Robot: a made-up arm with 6 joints.
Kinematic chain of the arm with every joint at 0, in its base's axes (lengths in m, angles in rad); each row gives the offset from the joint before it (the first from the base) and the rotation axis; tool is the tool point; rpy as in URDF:
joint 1: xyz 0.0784 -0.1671 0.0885 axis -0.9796 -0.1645 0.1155
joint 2: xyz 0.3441 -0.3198 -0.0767 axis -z
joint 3: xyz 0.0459 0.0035 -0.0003 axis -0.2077 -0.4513 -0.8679
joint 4: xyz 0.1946 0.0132 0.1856 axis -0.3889 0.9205 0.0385
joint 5: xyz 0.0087 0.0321 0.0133 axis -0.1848 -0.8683 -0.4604
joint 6: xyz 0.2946 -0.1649 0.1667 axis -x
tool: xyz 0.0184 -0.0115 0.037 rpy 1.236 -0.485 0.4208
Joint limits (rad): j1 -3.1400..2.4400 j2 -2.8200..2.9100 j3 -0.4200..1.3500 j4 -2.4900..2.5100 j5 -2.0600..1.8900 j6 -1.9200..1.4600
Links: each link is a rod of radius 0.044 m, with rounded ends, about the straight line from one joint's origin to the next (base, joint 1, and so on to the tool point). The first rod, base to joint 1, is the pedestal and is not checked.
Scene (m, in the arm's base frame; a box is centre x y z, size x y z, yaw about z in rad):
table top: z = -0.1
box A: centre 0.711 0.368 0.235 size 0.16 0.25 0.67 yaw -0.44
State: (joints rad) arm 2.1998 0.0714 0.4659 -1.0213 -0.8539 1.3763
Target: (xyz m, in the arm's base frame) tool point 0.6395 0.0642 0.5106
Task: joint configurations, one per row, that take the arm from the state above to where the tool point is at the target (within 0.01 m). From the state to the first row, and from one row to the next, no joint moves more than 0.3 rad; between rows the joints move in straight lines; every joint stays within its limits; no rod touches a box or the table.
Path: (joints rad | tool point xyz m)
1: 1.9635 -0.1118 0.6486 -1.0896 -0.7275 1.4042 | 0.4497 0.6517 0.3134
2: 1.7271 -0.2950 0.8314 -1.1578 -0.6012 1.4321 | 0.3610 0.5533 0.4624
3: 1.4908 -0.4782 1.0141 -1.2261 -0.4748 1.4600 | 0.2797 0.4003 0.6010
4: 1.2027 -0.5935 0.8193 -1.2651 -0.6754 1.4600 | 0.4585 0.2940 0.6818
5: 0.9145 -0.7089 0.6244 -1.3041 -0.8759 1.4600 | 0.5958 0.1812 0.6662
6: 0.6264 -0.8243 0.4296 -1.3431 -1.0765 1.4600 | 0.6596 0.1028 0.5918
7: 0.3382 -0.9397 0.2347 -1.3821 -1.2770 1.4600 | 0.6395 0.0642 0.5106

